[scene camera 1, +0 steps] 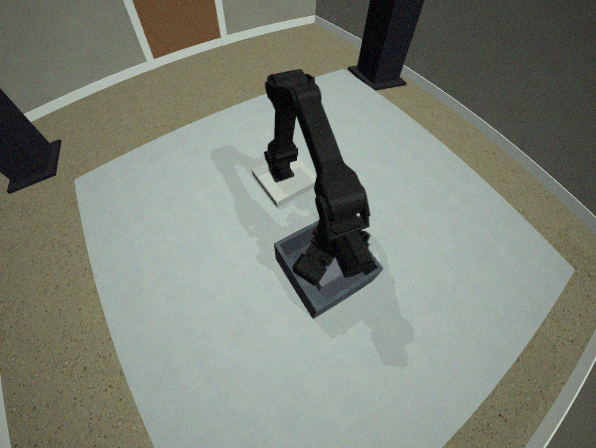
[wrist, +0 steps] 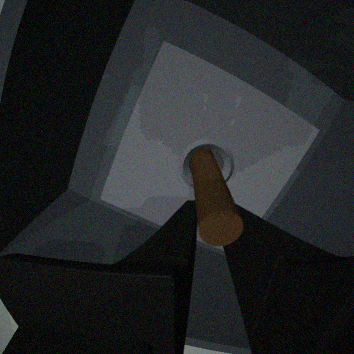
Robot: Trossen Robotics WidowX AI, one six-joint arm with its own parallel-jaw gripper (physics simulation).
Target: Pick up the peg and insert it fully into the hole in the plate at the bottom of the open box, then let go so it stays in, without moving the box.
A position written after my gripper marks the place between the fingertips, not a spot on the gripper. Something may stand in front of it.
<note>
I see my gripper [scene camera 1: 322, 256], a dark grey box [scene camera 1: 287, 250], a light grey plate [wrist: 186, 103] and a brown peg [wrist: 219, 223].
My gripper is seen too in the wrist view [wrist: 206, 209]. Scene camera 1 does not show the brown peg, which is hidden by my gripper.
</note>
